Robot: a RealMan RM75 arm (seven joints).
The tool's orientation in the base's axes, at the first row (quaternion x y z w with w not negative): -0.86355, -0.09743, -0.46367, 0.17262
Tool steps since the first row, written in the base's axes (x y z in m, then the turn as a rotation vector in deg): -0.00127, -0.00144, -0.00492, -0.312, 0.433, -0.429; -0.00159, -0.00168, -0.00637, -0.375, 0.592, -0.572; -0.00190, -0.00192, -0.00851, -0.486, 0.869, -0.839; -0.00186, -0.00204, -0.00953, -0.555, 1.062, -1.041; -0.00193, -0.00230, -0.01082, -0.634, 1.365, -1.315; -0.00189, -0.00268, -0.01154, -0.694, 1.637, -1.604; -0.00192, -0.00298, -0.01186, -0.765, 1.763, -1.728; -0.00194, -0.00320, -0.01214, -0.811, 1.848, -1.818; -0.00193, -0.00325, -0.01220, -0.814, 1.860, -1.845; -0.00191, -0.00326, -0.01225, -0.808, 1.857, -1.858; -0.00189, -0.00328, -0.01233, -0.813, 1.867, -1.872
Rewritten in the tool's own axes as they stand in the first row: -0.00482, 0.00193, 0.00098, -0.526, -0.412, 0.148; -0.00621, 0.00235, 0.00138, -0.679, -0.550, 0.234; -0.00816, 0.00291, 0.00214, -0.961, -0.786, 0.393; -0.00899, 0.00325, 0.00264, -1.166, -0.944, 0.518; -0.01011, 0.00373, 0.00315, -1.435, -1.193, 0.715; -0.01069, 0.00425, 0.00340, -1.707, -1.403, 0.922; -0.01098, 0.00458, 0.00342, -1.849, -1.517, 0.980; -0.01123, 0.00483, 0.00347, -1.949, -1.591, 1.024; -0.01127, 0.00490, 0.00348, -1.973, -1.598, 1.040; -0.01130, 0.00492, 0.00352, -1.980, -1.590, 1.050; -0.01136, 0.00496, 0.00357, -1.995, -1.598, 1.057
